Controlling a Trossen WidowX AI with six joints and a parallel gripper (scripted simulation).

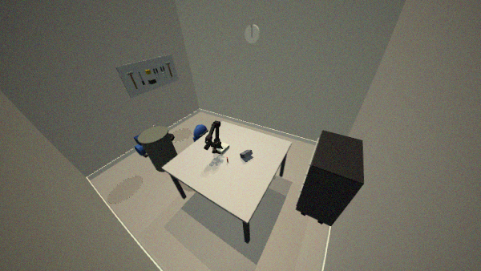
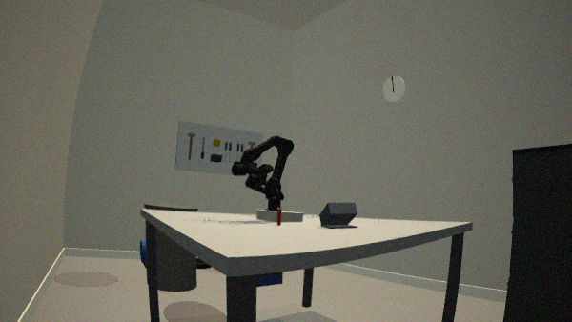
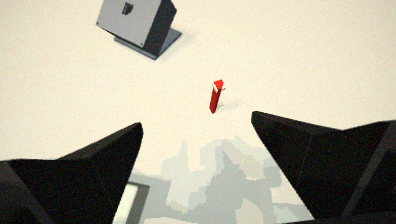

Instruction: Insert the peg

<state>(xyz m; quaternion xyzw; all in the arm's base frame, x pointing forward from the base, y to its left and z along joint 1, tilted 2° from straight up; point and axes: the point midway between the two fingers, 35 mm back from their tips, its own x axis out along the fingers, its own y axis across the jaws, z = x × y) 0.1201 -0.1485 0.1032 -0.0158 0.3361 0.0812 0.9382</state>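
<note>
The red peg is 90 mm ahead of my gripper tip, 80 mm below it and 30 mm to the right of it. The rest, counted from my gripper tip: dark sloped panel 270 mm ahead, 150 mm to the left, 80 mm below.
</note>
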